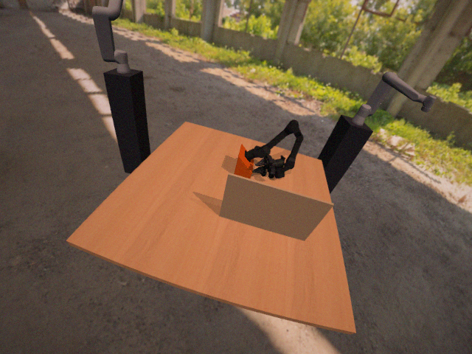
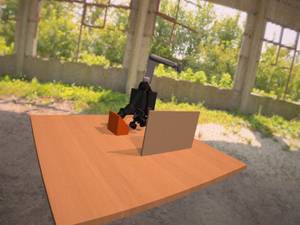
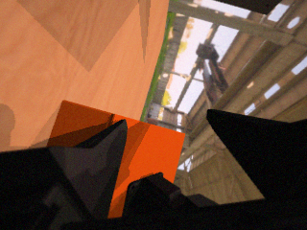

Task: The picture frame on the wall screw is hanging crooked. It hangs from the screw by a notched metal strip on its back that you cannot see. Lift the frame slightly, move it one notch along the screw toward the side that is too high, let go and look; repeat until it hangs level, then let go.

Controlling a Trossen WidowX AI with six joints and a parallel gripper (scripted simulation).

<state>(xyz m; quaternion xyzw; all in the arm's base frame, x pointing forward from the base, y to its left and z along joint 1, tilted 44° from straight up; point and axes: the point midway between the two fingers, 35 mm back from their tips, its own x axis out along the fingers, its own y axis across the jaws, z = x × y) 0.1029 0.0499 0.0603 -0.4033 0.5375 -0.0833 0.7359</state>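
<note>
Right now the picture frame is 34 cm ahead of my gripper tip, 7 cm to the left of it and 5 cm above it. The rest, counted from my gripper tip: wall panel: 35 cm ahead, 8 cm to the left, 4 cm above.
</note>
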